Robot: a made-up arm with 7 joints.
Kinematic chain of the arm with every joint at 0, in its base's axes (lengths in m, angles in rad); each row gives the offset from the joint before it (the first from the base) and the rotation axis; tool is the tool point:
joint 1: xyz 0 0.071 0 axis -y
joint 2: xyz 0 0.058 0 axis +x
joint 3: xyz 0 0 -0.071 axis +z
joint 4: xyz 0 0 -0.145 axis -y
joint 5: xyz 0 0 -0.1 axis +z
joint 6: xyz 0 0 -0.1 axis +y
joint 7: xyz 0 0 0 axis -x
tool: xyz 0 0 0
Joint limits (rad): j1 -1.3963..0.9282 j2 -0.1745..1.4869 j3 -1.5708..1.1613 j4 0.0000..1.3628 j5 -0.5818..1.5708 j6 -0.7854..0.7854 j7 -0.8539..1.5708
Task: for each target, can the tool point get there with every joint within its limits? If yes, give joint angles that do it. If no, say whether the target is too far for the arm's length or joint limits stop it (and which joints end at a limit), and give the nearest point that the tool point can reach.
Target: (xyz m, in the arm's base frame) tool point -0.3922 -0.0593 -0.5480
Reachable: no: too far | nearest point -0.2344 0.0293 -0.3276 | short by 0.285 m
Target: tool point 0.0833 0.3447 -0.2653
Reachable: yes | joints 0.1461 1.1914 -1.3258 1.1259 0.7647 0.1609 0.4651
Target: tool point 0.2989 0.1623 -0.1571
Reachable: yes | joints 0.5267 0.3215 -0.3167 1.2346 0.2147 -0.5980 1.0019
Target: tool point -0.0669 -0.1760 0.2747
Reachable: no: joint limits stop it (at a limit: joint 1, joint 2, joint 3, joint 4) | nearest point -0.2161 -0.1084 -0.0381 | short by 0.353 m
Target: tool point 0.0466 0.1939 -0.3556
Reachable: yes | joints -0.3588 0.1594 0.0821 1.0070 1.3301 -0.4069 -0.3818
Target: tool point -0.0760 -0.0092 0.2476
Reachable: no: joint limits stop it (at a limit: joint 1, joint 2, joint 3, joint 4) | nearest point -0.2161 -0.1084 -0.0381 | short by 0.333 m
